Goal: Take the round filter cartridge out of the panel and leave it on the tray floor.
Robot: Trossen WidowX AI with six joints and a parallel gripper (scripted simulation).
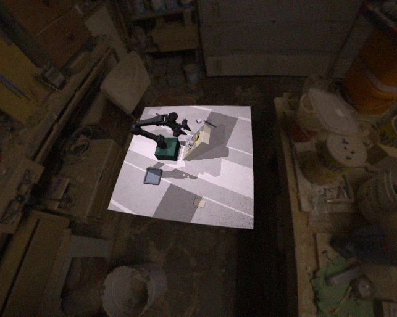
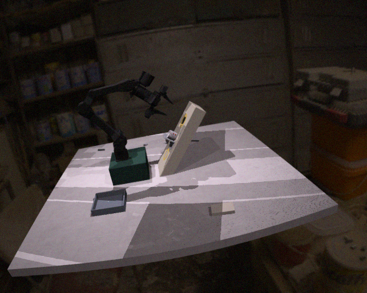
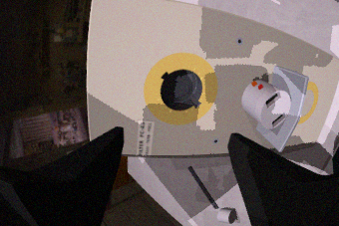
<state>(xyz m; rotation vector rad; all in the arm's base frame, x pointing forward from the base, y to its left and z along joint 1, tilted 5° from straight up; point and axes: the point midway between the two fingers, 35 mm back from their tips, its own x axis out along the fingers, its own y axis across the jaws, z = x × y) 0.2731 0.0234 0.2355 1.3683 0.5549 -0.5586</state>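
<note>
The round filter cartridge lies 1 cm behind my gripper tip and 13 cm below it. From my gripper tip the other things lie so: beige service panel: 3 cm ahead, 15 cm below; ledge: 3 cm behind, 17 cm below; dark tray: 36 cm behind, 29 cm to the right, 31 cm below.
</note>
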